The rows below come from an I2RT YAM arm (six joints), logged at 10 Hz.
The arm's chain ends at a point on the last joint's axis. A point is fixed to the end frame.
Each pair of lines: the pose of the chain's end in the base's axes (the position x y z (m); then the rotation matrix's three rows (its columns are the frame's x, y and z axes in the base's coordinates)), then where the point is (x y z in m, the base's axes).
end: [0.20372 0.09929 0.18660], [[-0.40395 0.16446 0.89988], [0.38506 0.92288 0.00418], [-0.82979 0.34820 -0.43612]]
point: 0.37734 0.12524 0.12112
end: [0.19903 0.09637 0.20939], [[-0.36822 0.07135 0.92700], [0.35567 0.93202 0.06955], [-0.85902 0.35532 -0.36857]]
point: 0.37469 0.13485 0.15678
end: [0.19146 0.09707 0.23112], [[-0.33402 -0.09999 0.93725], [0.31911 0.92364 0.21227], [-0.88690 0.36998 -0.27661]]
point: 0.36373 0.16190 0.19611
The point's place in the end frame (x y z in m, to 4 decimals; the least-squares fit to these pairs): -0.0058 0.0297 0.1849
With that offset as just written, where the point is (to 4 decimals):
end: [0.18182 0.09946 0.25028], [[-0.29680 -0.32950 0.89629], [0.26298 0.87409 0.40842], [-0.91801 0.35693 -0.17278]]
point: 0.3395 0.1994 0.2343
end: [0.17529 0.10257 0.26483], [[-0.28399 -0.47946 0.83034], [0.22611 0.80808 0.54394], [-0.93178 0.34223 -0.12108]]
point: 0.3162 0.2258 0.2580
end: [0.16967 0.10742 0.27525], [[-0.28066 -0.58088 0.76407], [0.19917 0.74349 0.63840], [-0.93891 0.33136 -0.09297]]
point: 0.2953 0.2464 0.2733
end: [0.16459 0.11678 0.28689], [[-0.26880 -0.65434 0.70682], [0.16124 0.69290 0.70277], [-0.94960 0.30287 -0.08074]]
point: 0.2774 0.2664 0.2865
